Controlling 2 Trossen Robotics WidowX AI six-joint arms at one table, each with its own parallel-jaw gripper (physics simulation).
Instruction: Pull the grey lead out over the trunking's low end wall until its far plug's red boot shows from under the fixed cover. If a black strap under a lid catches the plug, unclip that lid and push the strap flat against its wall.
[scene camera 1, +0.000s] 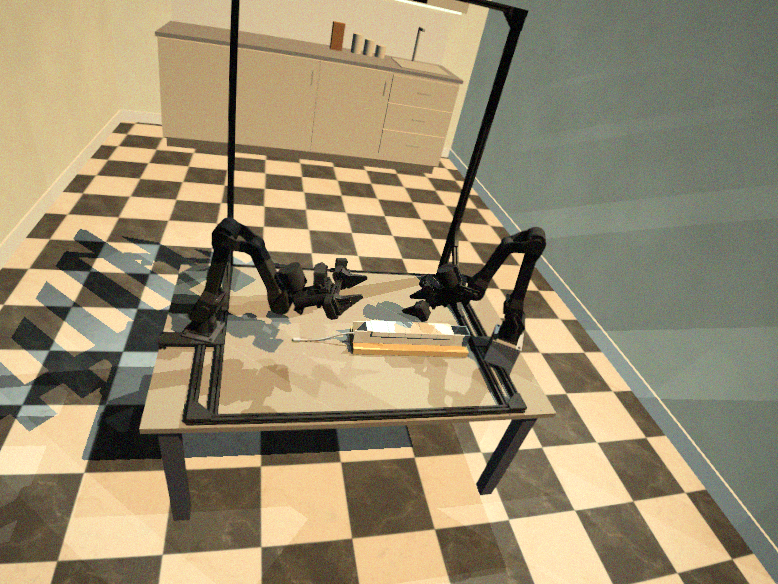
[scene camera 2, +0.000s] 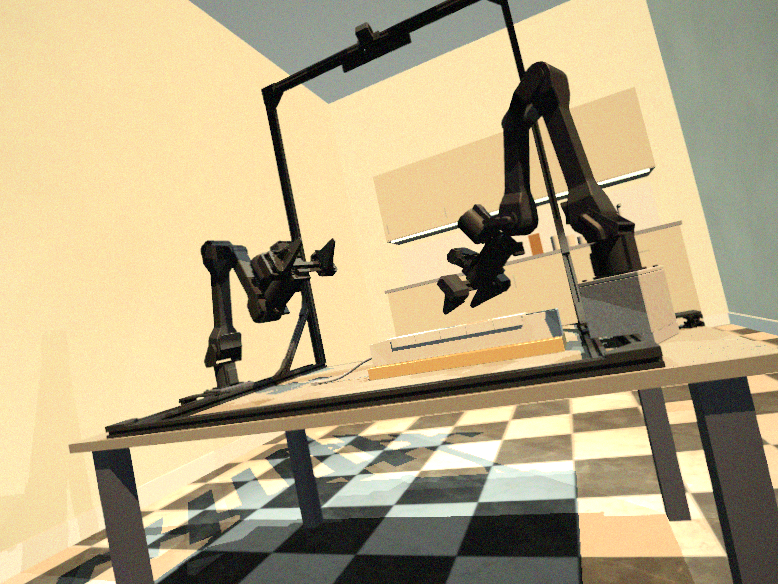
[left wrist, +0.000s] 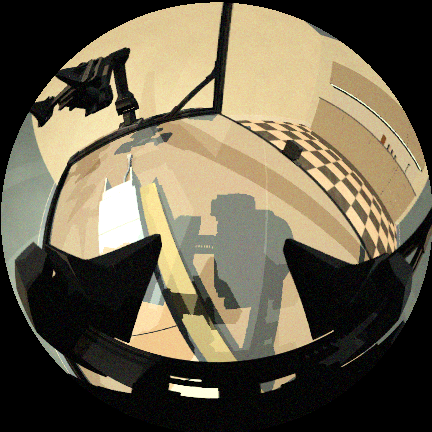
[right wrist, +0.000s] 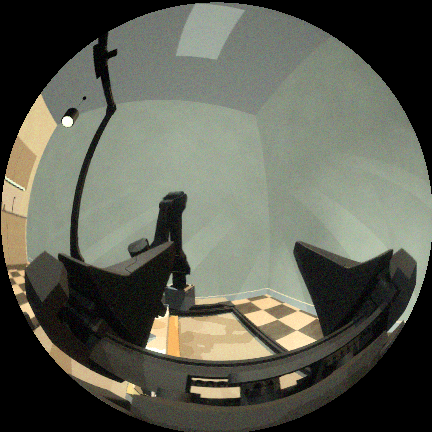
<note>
My right gripper (scene camera 2: 318, 239) is open, holding nothing. Also in view: my left gripper (scene camera 2: 458, 309) and a trunking (scene camera 2: 541, 333).
My left gripper shows as well in scene camera 1 (scene camera 1: 406, 303) and in the left wrist view (left wrist: 224, 243). My right gripper is seen too in scene camera 1 (scene camera 1: 365, 286) and in the right wrist view (right wrist: 237, 248). The trunking is seen too in scene camera 1 (scene camera 1: 362, 342) and in the left wrist view (left wrist: 187, 306).
</note>
